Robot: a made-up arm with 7 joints. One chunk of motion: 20 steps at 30 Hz.
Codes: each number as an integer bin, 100 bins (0 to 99) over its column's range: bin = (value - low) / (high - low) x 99, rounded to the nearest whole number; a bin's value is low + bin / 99 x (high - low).
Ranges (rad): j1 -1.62..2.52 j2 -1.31..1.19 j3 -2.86..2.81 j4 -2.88..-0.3 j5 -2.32..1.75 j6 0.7..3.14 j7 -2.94..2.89
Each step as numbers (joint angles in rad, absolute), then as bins.
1 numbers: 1.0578 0.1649 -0.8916 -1.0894 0.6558 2.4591 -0.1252
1 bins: 64 58 34 69 72 71 48
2 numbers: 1.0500 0.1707 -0.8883 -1.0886 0.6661 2.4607 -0.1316
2 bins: 64 59 34 69 73 71 48
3 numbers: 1.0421 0.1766 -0.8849 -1.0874 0.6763 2.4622 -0.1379
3 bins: 64 59 34 69 73 71 48
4 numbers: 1.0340 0.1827 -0.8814 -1.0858 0.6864 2.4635 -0.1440
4 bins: 63 59 35 69 73 72 47
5 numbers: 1.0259 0.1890 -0.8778 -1.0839 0.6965 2.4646 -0.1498
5 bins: 63 59 35 69 73 72 47
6 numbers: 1.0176 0.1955 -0.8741 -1.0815 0.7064 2.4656 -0.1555
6 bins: 63 60 35 69 74 72 47
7 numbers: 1.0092 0.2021 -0.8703 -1.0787 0.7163 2.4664 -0.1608
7 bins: 63 60 35 69 74 72 47
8 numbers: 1.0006 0.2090 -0.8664 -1.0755 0.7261 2.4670 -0.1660
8 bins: 63 60 35 69 74 72 47
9 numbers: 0.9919 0.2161 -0.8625 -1.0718 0.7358 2.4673 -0.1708
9 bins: 62 60 35 69 74 72 47
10 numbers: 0.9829 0.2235 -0.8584 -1.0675 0.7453 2.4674 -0.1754
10 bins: 62 61 35 70 75 72 47
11 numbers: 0.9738 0.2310 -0.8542 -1.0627 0.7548 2.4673 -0.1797
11 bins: 62 61 35 70 75 72 47
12 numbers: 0.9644 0.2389 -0.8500 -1.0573 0.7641 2.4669 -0.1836
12 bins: 62 61 35 70 75 72 47
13 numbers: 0.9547 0.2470 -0.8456 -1.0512 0.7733 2.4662 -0.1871
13 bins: 62 62 35 70 75 72 47
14 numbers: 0.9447 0.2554 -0.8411 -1.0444 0.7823 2.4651 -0.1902
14 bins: 61 62 35 70 75 72 47
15 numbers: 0.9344 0.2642 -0.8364 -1.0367 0.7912 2.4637 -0.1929
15 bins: 61 62 35 71 76 72 47
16 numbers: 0.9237 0.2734 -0.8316 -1.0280 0.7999 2.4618 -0.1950
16 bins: 61 63 35 71 76 71 47
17 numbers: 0.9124 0.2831 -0.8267 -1.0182 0.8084 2.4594 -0.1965
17 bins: 61 63 36 71 76 71 47
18 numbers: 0.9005 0.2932 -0.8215 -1.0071 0.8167 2.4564 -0.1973
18 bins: 60 63 36 72 76 71 47
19 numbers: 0.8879 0.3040 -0.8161 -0.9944 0.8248 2.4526 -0.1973
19 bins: 60 64 36 72 76 71 47
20 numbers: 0.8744 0.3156 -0.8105 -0.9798 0.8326 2.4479 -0.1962
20 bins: 60 64 36 73 77 71 47
